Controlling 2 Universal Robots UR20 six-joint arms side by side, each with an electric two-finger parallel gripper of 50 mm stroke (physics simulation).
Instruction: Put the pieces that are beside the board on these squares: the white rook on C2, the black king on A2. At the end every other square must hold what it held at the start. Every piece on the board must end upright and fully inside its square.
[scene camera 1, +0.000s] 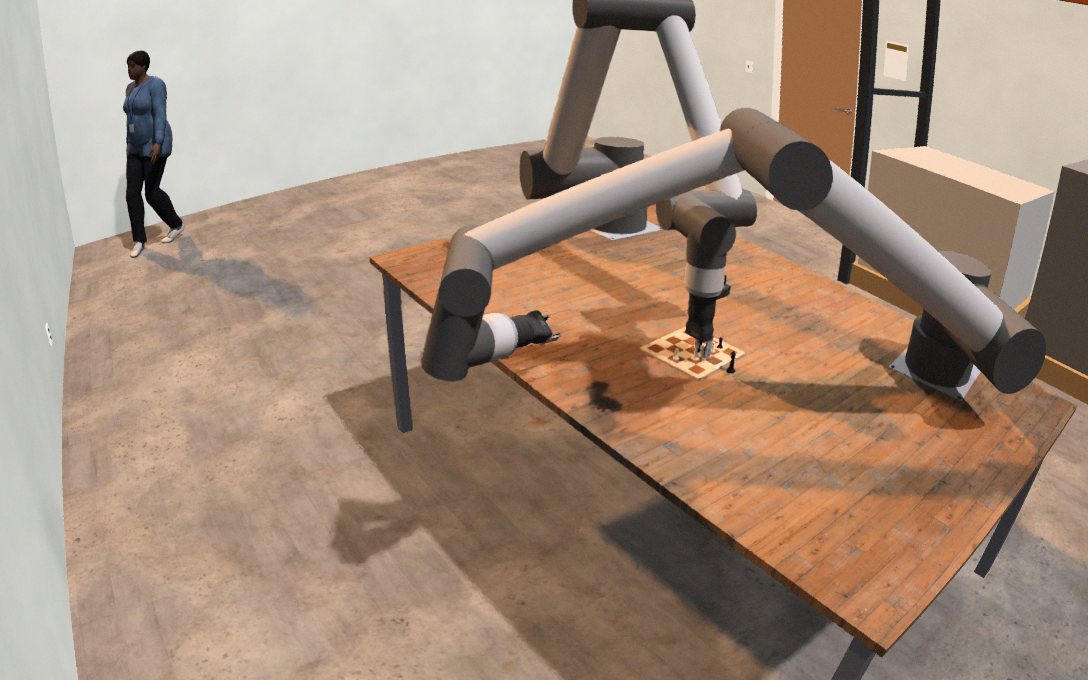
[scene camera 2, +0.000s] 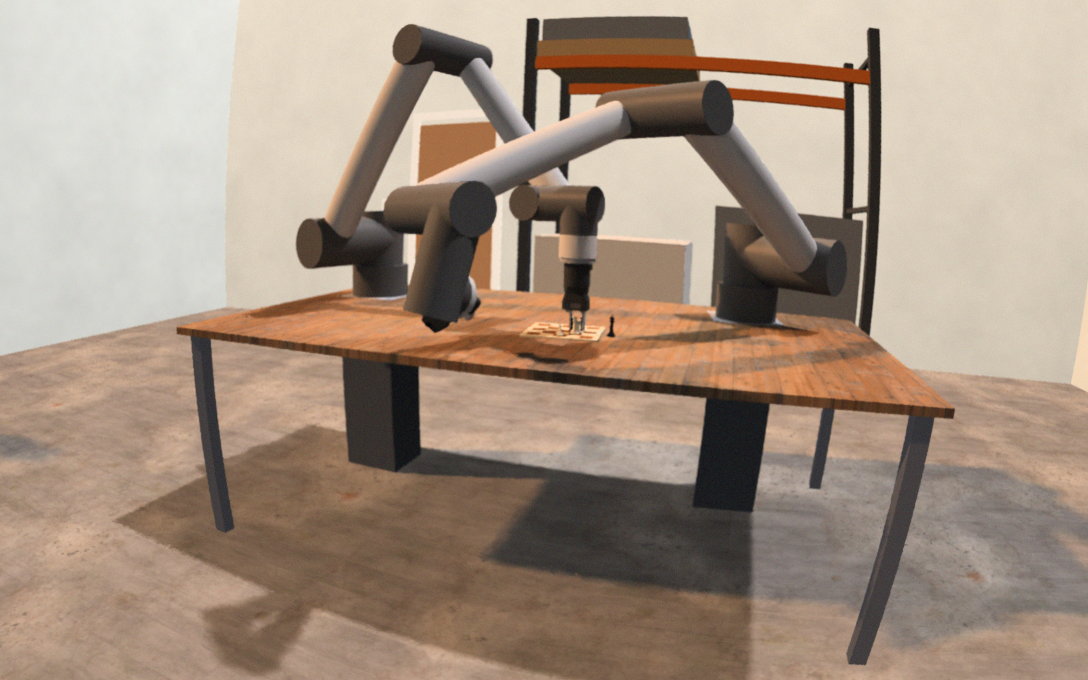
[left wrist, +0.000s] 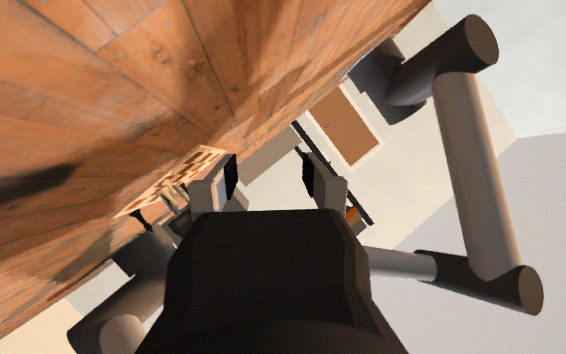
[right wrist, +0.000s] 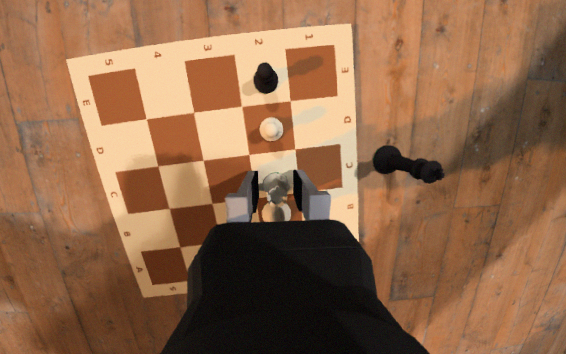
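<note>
The white rook appears to stand upright on C2 of the board, between the fingers of my right gripper, which is open and low over the board. The rook is hard to make out in the scene views. The black king stands upright on the table beside C1, off the board. A2 is hidden under my right gripper in the right wrist view. My left gripper is open and empty, away from the board near the table's edge.
A white pawn stands on D2 and a black pawn on E2. A pale piece shows close below the rook, seemingly on B2. Another white piece stands towards the board's A side. The left arm reaches across in front.
</note>
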